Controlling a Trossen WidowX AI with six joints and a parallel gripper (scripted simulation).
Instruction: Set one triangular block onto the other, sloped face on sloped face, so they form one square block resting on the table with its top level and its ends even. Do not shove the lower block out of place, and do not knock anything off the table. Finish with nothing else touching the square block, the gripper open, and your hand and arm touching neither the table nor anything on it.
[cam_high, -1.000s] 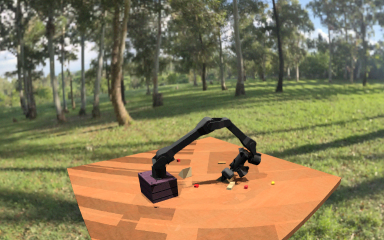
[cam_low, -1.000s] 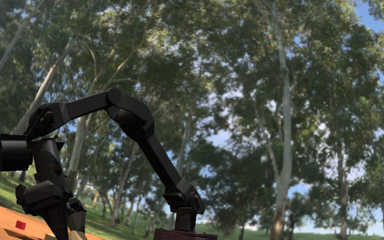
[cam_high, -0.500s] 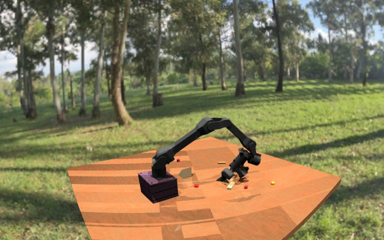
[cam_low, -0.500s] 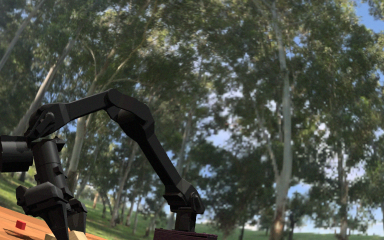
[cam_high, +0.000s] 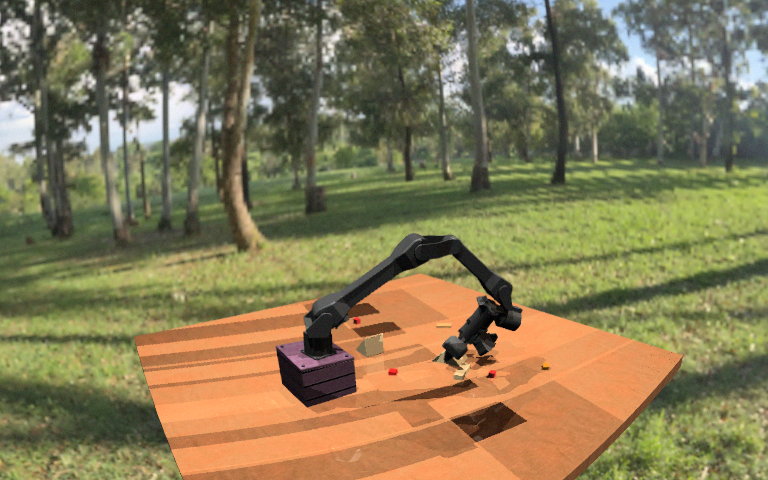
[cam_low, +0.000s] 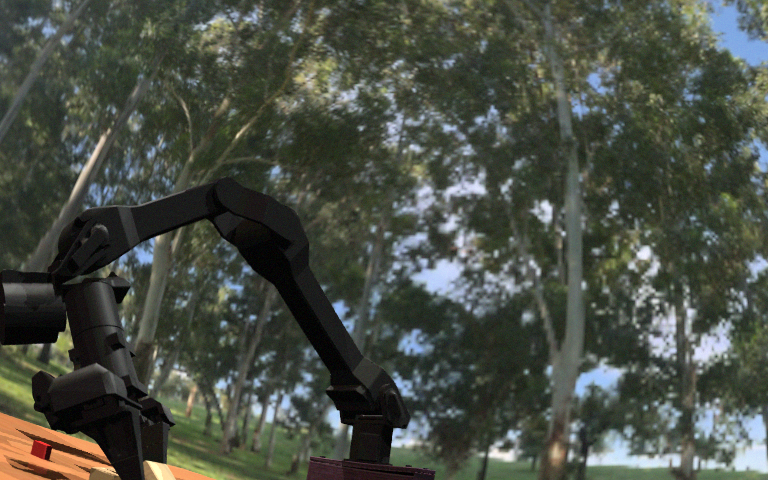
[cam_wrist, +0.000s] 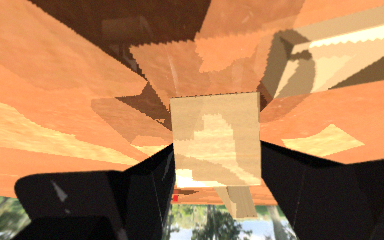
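The cream bar lies 8 cm to the right of my gripper tip and 5 cm behind it. The rest, counted from my gripper tip: flat dark piece: 19 cm ahead, 16 cm to the left, 1 cm below; orange cube: 27 cm to the right, 9 cm ahead, 1 cm below; triangular block: 1 cm above.
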